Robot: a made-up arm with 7 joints.
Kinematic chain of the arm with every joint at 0, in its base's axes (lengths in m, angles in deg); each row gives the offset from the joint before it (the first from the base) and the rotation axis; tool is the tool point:
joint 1: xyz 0 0.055 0 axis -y
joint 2: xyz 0 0.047 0 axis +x
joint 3: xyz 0 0 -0.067 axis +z
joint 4: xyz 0 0 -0.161 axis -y
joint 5: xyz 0 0 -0.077 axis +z
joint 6: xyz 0 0 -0.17 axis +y
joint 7: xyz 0 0 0 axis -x
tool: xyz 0 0 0
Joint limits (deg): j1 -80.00..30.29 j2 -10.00..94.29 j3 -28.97..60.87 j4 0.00..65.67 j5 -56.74..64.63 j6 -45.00..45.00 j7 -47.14..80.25
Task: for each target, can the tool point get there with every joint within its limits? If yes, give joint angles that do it. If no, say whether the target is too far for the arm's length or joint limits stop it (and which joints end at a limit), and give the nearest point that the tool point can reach.
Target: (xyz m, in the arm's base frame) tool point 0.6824 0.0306 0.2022
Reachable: no: too far | nearest point 0.3566 0.0317 -0.1651 | short by 0.491 m
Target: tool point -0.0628 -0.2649 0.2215
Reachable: no: joint limits stop it (at a limit: joint 1, joint 2, joint 3, joint 4) | nearest point -0.2670 -0.0626 -0.2470 | short by 0.550 m
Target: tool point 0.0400 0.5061 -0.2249
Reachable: yes | joints -13.43 56.72 27.11 24.48 41.33 2.33 31.05
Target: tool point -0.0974 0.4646 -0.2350
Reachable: yes | joints -61.22 68.08 -17.06 42.36 27.67 17.22 60.56
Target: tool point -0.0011 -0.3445 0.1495
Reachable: no: joint limits stop it (at a limit: joint 1, joint 2, joint 3, joint 4) | nearest point 0.3243 -0.0626 -0.1648 | short by 0.533 m
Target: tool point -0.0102 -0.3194 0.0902
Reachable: no: joint limits stop it (at a limit: joint 1, joint 2, joint 3, joint 4) | nearest point 0.3243 -0.0626 -0.1648 | short by 0.493 m
